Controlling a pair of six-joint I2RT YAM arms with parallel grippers.
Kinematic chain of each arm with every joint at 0, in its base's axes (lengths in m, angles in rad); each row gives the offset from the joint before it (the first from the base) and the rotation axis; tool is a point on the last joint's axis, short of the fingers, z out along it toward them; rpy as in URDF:
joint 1: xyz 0 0 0.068 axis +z
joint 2: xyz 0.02 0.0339 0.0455 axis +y
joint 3: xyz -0.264 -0.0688 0 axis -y
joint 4: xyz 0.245 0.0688 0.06 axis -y
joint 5: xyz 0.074 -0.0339 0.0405 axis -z
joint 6: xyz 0.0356 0 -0.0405 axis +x
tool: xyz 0 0 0 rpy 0 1.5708 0
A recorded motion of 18 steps. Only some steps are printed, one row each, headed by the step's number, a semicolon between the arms.
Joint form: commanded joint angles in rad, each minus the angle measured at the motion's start. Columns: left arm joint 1, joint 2, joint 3, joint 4, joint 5, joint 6; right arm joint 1, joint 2, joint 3, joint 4, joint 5, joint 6.
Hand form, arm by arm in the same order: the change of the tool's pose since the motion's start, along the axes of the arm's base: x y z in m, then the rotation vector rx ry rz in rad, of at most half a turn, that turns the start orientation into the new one. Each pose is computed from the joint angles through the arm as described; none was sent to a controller.
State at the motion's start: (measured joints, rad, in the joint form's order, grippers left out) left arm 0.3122 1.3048 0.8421 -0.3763 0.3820 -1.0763; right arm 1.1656 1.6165 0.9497 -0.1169 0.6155 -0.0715
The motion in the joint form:
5: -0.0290 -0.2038 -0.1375 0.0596 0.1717 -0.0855; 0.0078 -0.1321 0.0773 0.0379 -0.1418 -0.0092
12: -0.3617 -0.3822 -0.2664 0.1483 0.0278 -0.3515; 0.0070 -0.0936 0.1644 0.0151 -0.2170 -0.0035
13: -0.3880 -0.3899 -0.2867 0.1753 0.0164 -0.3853; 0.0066 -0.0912 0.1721 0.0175 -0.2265 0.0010
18: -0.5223 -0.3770 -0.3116 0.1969 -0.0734 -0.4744; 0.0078 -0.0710 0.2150 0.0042 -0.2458 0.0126
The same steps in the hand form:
5: -0.0346 -0.0238 0.0085 -0.1416 -0.1344 -0.0979; -0.0064 0.0025 0.0681 0.2545 -0.0201 0.1249
12: -0.0593 -0.0938 0.0062 -0.2456 -0.1597 -0.1694; -0.0027 0.0170 0.0826 0.2992 0.0128 0.1825
13: -0.0610 -0.0986 0.0030 -0.2656 -0.1613 -0.1678; -0.0023 0.0184 0.0846 0.3114 0.0165 0.1878
18: -0.0646 -0.1223 -0.0065 -0.2858 -0.1116 -0.1734; -0.0006 0.0251 0.0912 0.3323 0.0285 0.1991

